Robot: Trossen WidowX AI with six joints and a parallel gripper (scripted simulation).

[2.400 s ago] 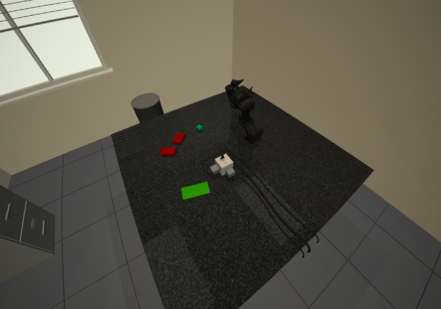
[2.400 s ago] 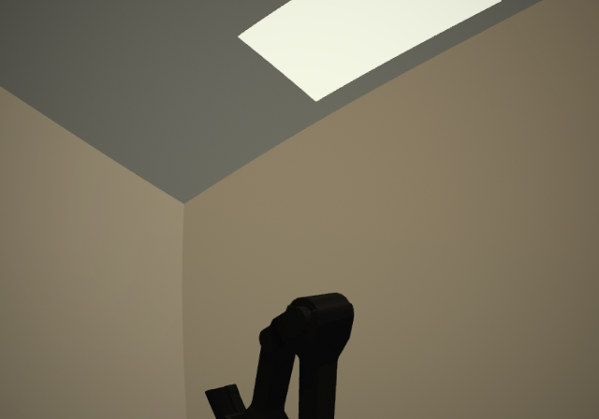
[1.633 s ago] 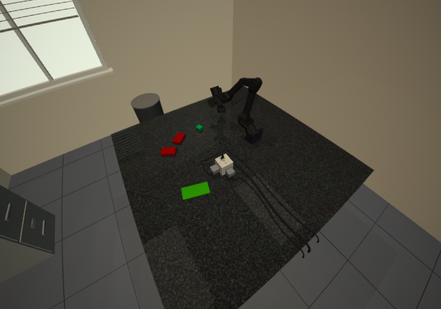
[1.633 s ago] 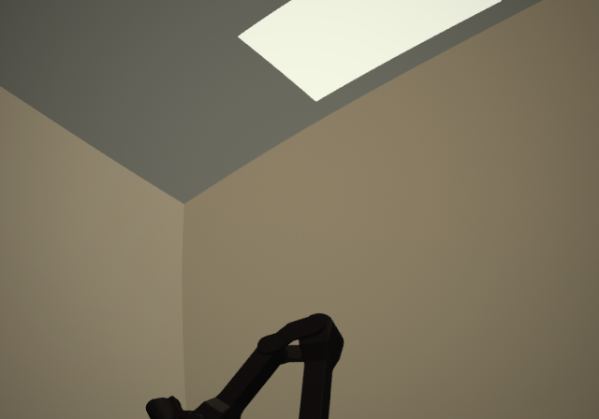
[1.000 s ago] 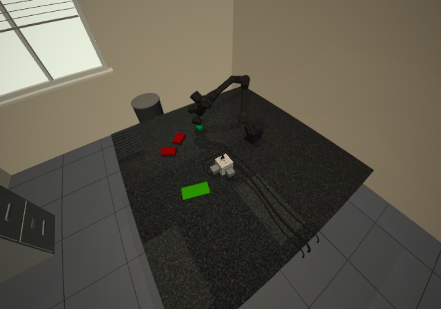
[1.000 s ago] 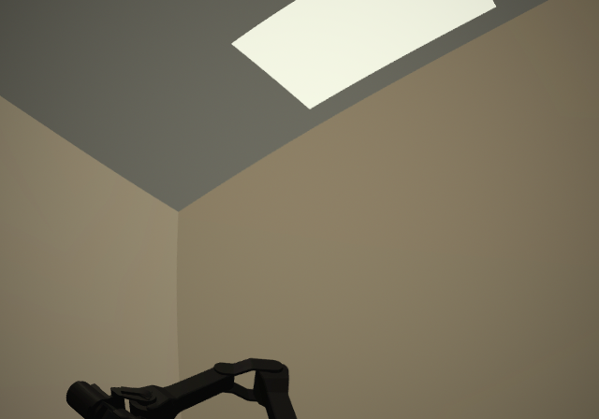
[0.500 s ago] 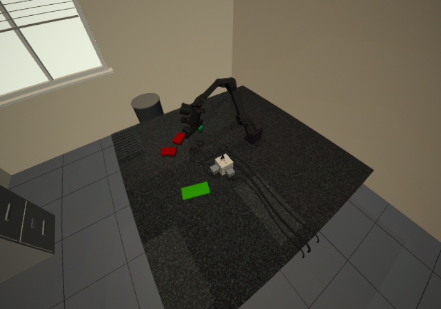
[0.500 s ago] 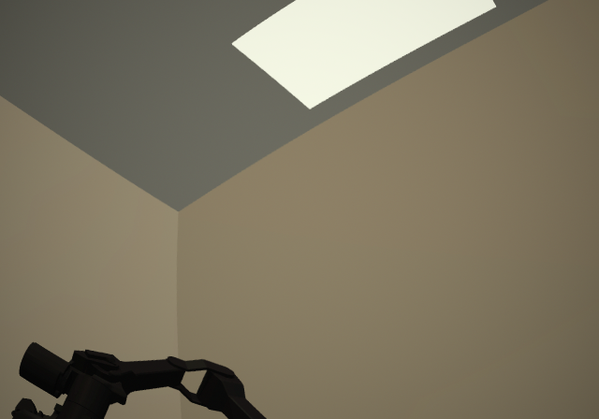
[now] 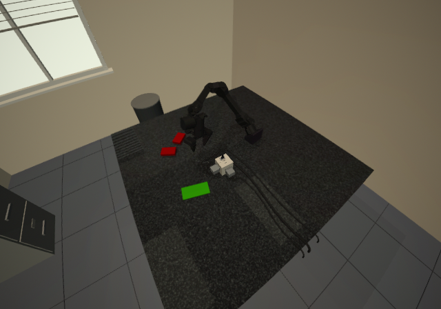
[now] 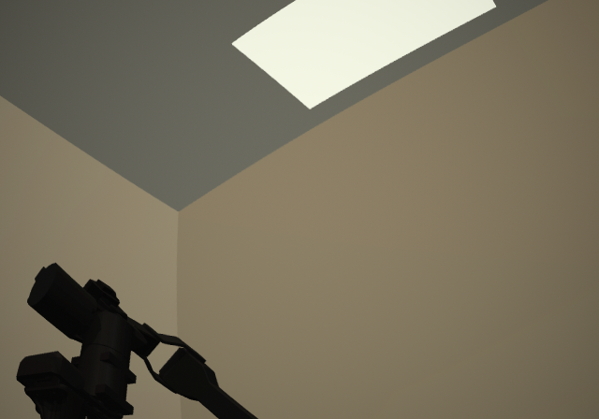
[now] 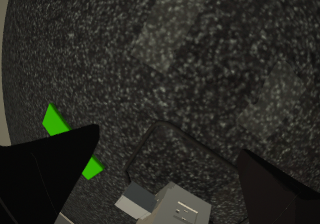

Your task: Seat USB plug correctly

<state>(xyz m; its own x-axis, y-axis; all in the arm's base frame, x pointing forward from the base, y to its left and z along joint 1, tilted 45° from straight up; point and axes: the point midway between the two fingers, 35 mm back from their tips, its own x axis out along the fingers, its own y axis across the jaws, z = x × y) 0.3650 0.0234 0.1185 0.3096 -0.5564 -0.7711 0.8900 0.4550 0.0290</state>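
My gripper tip is 80 mm past the dark USB plug, 140 mm to the right of it and 10 mm below it. Also, from my gripper tip: green cube: 130 mm behind, 240 mm to the right, 70 mm below; green flat pad: 140 mm ahead, 190 mm to the left, 80 mm below.
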